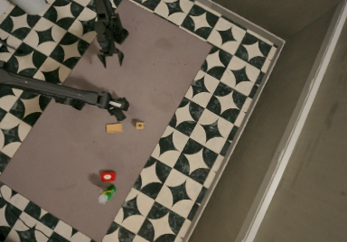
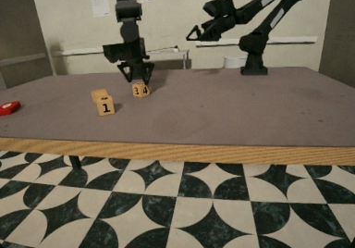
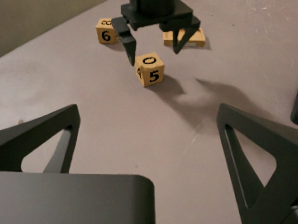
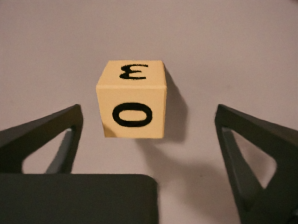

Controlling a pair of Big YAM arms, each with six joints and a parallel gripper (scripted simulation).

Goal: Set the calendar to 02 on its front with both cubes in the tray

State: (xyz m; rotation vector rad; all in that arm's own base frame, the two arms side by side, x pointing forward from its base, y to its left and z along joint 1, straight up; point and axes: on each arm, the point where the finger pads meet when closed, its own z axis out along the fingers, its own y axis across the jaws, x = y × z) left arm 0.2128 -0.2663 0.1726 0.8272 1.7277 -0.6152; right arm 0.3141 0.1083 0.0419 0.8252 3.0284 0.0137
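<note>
Right now the cube is 1 cm to the left of my right hand and 3 cm below it. The rest, counted from my right hand: wooden tray: 1 cm ahead, 16 cm to the right, 4 cm below; red block: 14 cm ahead, 45 cm to the right, 4 cm below; white bottle: 20 cm ahead, 53 cm to the right, 1 cm above.
</note>
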